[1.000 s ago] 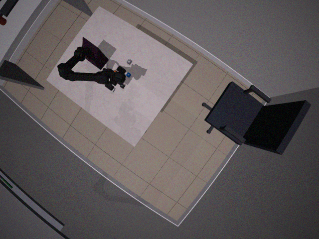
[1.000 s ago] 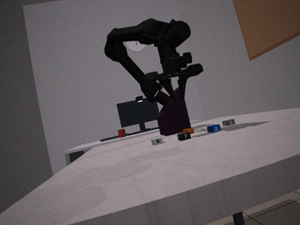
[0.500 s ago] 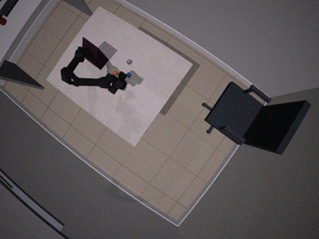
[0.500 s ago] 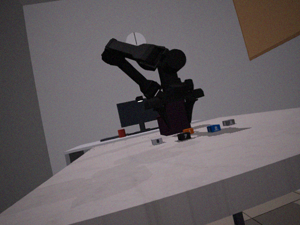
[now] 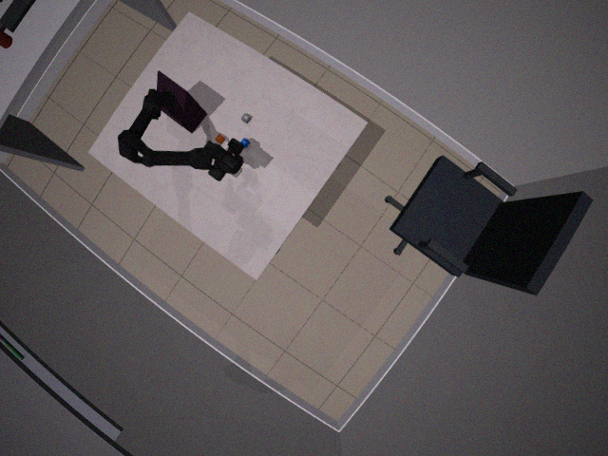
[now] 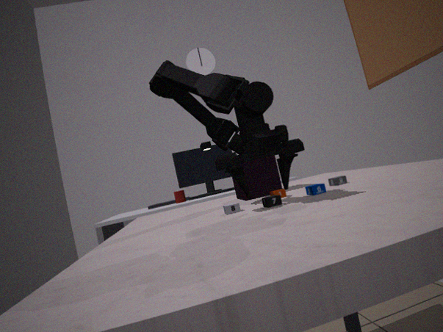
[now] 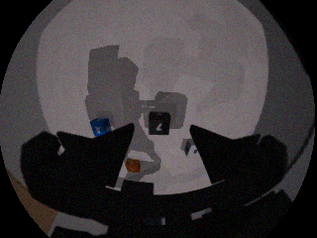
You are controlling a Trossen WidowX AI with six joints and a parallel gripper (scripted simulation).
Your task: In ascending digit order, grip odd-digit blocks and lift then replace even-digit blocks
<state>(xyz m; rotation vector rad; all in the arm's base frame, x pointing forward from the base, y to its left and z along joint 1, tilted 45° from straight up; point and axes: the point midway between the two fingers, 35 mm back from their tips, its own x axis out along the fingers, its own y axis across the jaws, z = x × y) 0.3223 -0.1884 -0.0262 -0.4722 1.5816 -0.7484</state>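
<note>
My gripper tip is now 1 cm to the right of the black block and 2 cm above it. Also, from my gripper tip: light grey block (7 cm behind, 7 cm to the right, 2 cm below); then blue block (12 cm to the left, 2 cm below); then orange block (12 cm behind, 8 cm to the left, 2 cm below).
</note>
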